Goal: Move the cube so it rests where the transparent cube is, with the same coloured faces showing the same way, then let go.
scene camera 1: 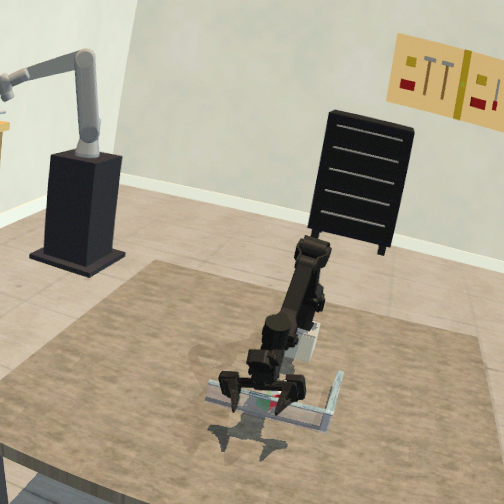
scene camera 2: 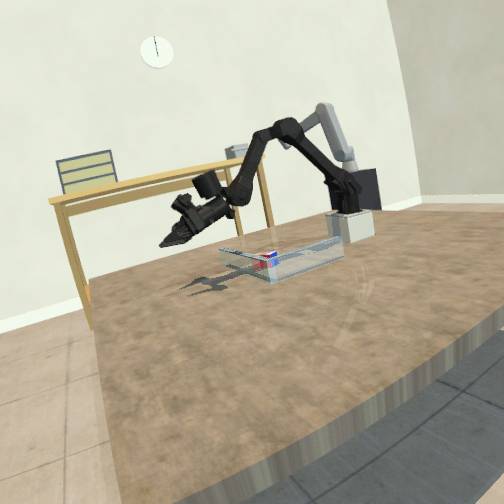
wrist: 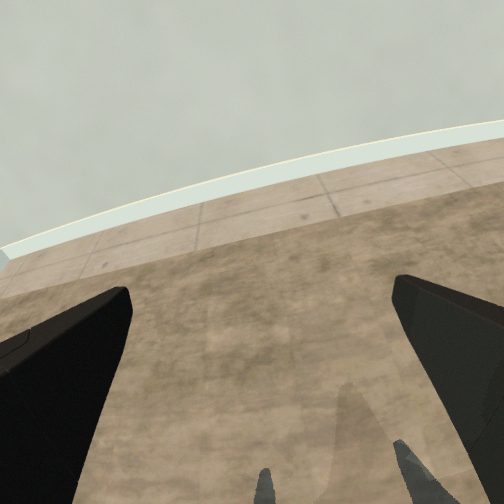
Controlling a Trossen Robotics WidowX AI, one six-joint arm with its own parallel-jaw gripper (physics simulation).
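My gripper [scene camera 1: 258, 397] is open and empty, held in the air above the table and tilted forward. It also shows in scene camera 2 [scene camera 2: 172, 238] and in the wrist view [wrist: 260, 390], where only its two dark fingers and bare table show. A small cube with red, white and blue faces [scene camera 2: 266, 259] lies at the near corner of a pale transparent tray-like shape [scene camera 2: 290, 260]. In scene camera 1 the cube [scene camera 1: 266, 402] is mostly hidden behind the gripper, a little past the fingertips. The gripper is apart from the cube.
A black drawer cabinet [scene camera 1: 360, 182] stands by the far wall. A second grey arm on a black pedestal [scene camera 1: 80, 205] stands at the left. A wooden table [scene camera 2: 150, 200] stands behind the work table in scene camera 2.
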